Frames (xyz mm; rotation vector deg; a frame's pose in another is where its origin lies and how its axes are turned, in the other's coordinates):
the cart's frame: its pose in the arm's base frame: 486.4 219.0 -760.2 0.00 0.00 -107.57
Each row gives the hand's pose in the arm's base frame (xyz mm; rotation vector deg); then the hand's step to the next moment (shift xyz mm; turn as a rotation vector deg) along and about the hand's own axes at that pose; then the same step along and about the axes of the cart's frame.
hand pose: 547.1 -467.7 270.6 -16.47 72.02 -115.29
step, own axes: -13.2 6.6 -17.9 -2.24 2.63 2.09
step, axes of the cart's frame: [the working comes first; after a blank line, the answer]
step, axes of the arm's base frame: 2.8 19.6 -12.1 3.92 -0.56 -0.78

-19.6 -3.2 -12.1 -0.65 3.91 -0.78
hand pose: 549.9 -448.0 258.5 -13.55 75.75 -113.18
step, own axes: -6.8 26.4 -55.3 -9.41 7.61 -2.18
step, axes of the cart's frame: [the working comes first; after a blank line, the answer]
step, axes of the arm's base frame: -11.5 39.3 -46.1 9.16 6.27 -5.30

-34.0 -22.8 -46.1 -8.74 6.84 -5.30
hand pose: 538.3 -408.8 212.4 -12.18 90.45 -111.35
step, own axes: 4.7 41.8 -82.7 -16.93 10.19 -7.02
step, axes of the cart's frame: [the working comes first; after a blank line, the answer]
step, axes of the arm's base frame: -29.1 62.0 -62.6 13.70 14.18 -7.13

-50.3 -46.5 -62.6 -17.66 8.78 -7.13
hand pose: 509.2 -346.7 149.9 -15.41 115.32 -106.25
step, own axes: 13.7 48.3 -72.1 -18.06 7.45 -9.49
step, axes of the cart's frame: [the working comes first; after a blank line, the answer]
step, axes of the arm's base frame: -35.9 65.5 -46.2 13.40 16.59 -4.13

-51.6 -54.0 -46.2 -19.86 7.76 -4.13
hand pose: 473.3 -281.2 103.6 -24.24 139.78 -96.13
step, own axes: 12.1 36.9 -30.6 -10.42 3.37 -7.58
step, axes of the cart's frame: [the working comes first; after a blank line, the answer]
step, axes of the arm's base frame: -25.4 35.7 -22.8 7.27 11.13 -0.76

-26.4 -35.0 -22.8 -12.81 3.57 -0.76
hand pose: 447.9 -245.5 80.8 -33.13 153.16 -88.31
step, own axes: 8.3 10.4 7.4 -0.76 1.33 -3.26
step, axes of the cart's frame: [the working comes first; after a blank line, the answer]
step, axes of the arm's base frame: -9.6 -4.1 -11.0 -0.30 3.56 0.44

6.8 -7.9 -11.0 -3.30 -1.36 0.44
